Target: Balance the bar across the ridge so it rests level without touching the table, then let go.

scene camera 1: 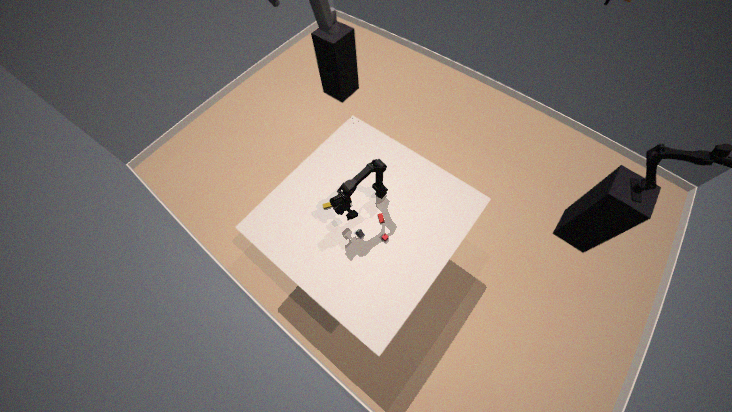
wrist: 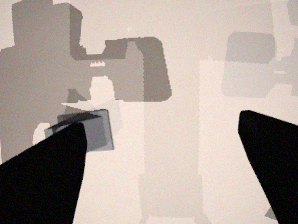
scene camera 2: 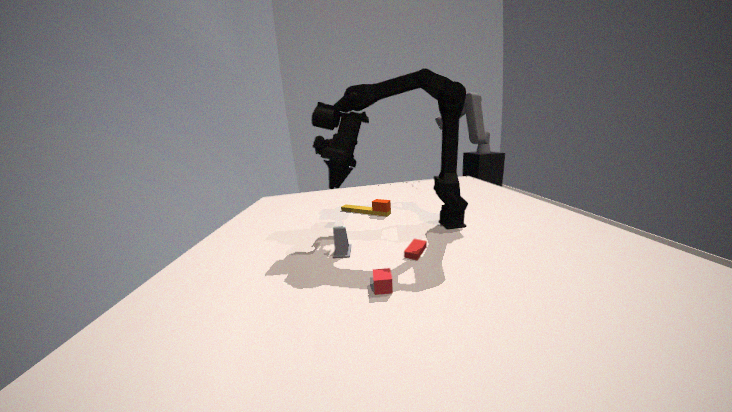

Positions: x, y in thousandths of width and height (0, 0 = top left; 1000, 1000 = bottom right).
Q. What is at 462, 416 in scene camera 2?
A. My gripper.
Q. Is my gripper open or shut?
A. Open.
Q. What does my gripper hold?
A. Nothing.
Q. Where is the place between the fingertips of my gripper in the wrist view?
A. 549, 569
